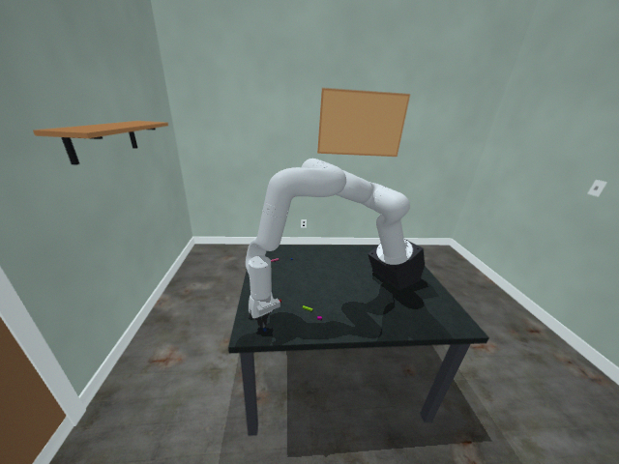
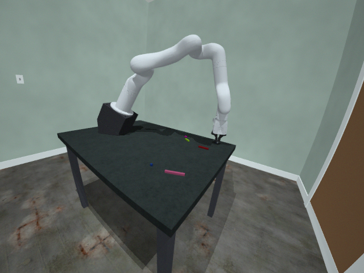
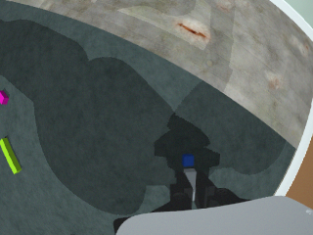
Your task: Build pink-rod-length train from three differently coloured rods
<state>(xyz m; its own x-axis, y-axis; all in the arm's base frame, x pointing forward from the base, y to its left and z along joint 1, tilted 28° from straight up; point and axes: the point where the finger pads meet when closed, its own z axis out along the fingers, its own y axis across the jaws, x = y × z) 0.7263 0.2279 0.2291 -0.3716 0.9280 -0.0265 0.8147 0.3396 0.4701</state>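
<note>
Now: hand 2 cm above the grey rod. The rest, counted from my hand: red rod 15 cm to the right, 6 cm behind, 3 cm below; lime rod 22 cm behind, 8 cm to the right, 3 cm below; short magenta rod 26 cm behind, 3 cm below, 1 cm to the right.
</note>
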